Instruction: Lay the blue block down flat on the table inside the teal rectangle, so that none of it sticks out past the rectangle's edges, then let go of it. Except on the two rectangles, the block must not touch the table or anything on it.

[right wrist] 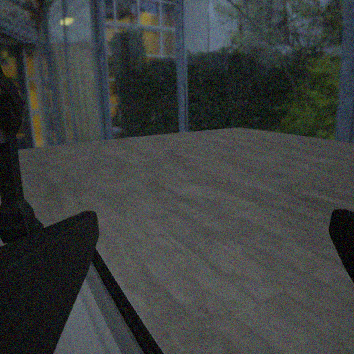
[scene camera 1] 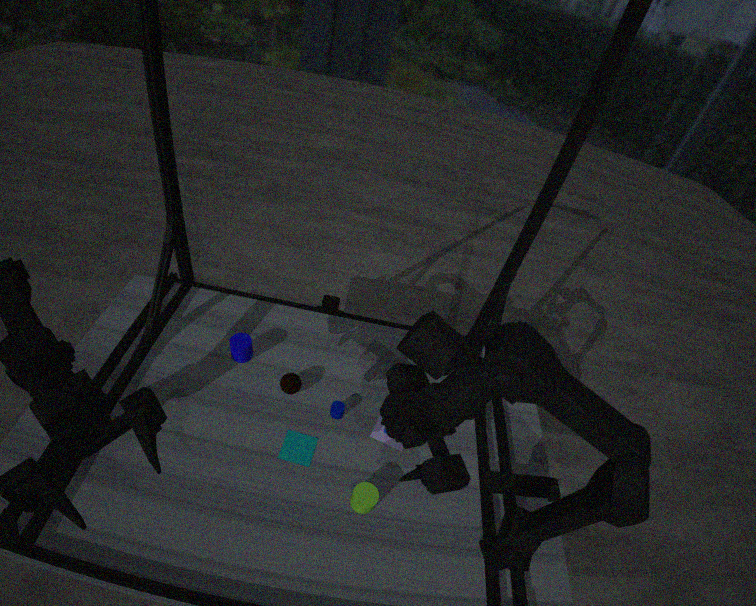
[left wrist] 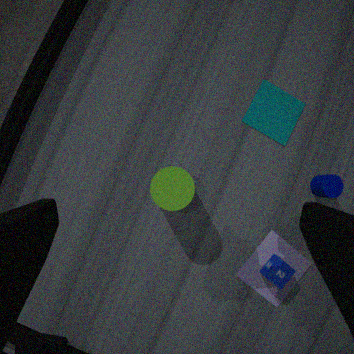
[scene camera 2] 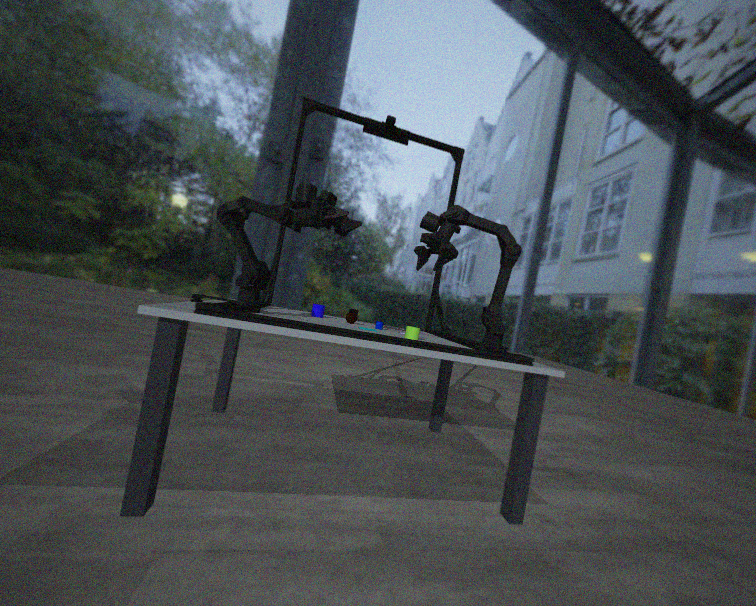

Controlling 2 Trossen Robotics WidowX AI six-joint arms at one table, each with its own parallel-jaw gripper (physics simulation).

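Observation:
The blue block with pale markings sits on the lilac rectangle, at the lower right in the left wrist view. In scene camera 1 the left arm hides most of it. The teal rectangle lies on the table, at the upper right in the left wrist view, with nothing on it. My left gripper is open and empty, high above the table; the block shows near its right-hand finger in its wrist view. My right gripper is open and empty, raised at the picture's left.
A lime cylinder stands below the left gripper. A small blue cylinder stands between the rectangles, towards the back. A dark red object and a larger blue cylinder are farther back left.

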